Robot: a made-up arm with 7 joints. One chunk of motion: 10 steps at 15 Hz.
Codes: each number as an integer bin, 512 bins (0 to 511) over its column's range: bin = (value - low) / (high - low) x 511, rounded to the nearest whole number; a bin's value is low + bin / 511 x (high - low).
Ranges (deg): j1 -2.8..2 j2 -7.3..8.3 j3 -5.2..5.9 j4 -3.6..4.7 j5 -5.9..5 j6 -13.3..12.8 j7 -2..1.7
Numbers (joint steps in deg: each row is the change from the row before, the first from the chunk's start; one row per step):
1: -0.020 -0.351 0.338 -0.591 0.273 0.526 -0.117
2: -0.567 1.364 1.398 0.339 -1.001 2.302 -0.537
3: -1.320 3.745 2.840 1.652 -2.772 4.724 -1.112
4: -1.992 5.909 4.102 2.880 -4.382 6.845 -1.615
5: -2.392 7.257 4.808 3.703 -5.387 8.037 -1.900
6: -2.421 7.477 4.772 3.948 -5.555 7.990 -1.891
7: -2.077 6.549 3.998 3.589 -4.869 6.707 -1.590
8: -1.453 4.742 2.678 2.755 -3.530 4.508 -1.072
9: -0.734 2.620 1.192 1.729 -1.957 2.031 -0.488
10: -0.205 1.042 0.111 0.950 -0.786 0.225 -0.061
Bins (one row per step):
1: 296 228 255 185 289 271 260
2: 238 284 304 243 230 305 202
3: 158 362 370 323 147 353 123
4: 86 433 428 399 71 394 53
5: 43 477 461 450 24 418 14
6: 40 484 459 465 16 417 15
7: 77 454 423 443 48 392 57
8: 143 394 363 391 111 349 128
9: 220 325 294 328 185 300 209
10: 276 273 244 280 240 265 268

